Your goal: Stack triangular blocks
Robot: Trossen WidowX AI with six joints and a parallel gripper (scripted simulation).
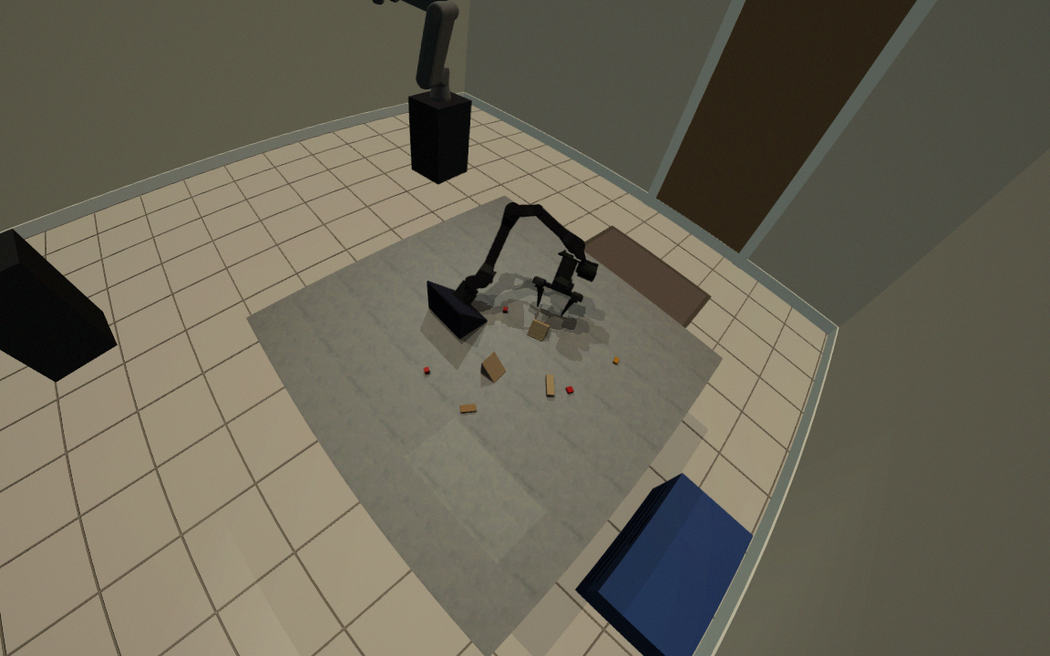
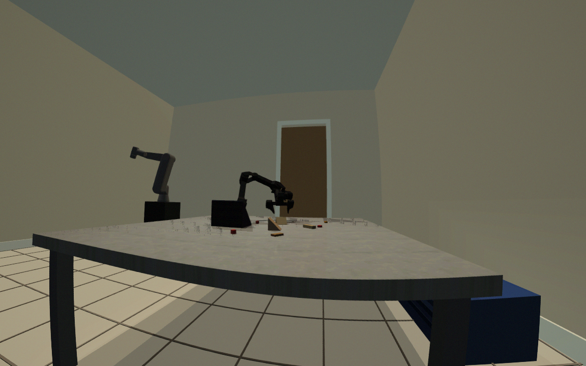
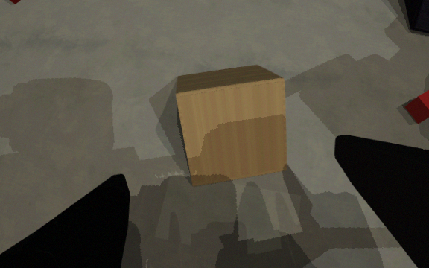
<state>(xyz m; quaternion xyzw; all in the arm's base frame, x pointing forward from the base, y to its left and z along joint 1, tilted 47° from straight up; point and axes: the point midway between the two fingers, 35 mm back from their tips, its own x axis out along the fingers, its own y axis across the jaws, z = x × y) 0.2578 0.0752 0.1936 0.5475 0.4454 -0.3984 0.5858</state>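
Now: the wooden triangular block 5 cm to the right of my gripper tip and 4 cm below it. From my gripper tip the other things lie so: orange piece 29 cm ahead, 4 cm to the left, 6 cm below.
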